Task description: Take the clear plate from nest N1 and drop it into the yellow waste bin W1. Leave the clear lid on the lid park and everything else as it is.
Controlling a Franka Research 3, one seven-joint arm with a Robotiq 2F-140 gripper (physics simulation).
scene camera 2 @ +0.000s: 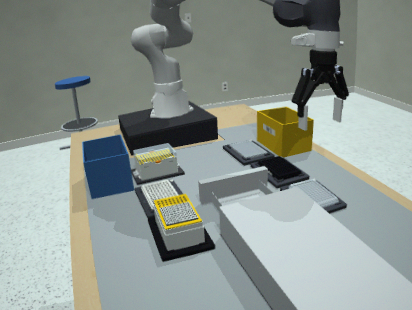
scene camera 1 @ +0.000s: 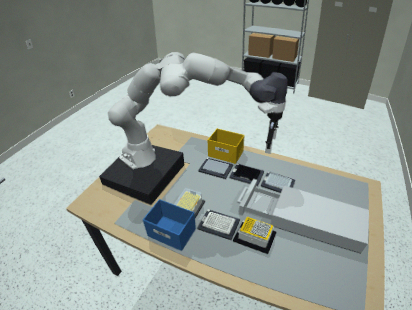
Labels:
A grey housing shows in scene camera 2 and in scene camera 1. A yellow-topped rack shows in scene camera 2 and in scene camera 1. One and the same spot on the yellow-topped rack: (scene camera 2: 180, 225) is (scene camera 1: 269, 233). One and the same spot on the grey housing: (scene camera 2: 287, 244) is (scene camera 1: 313, 215).

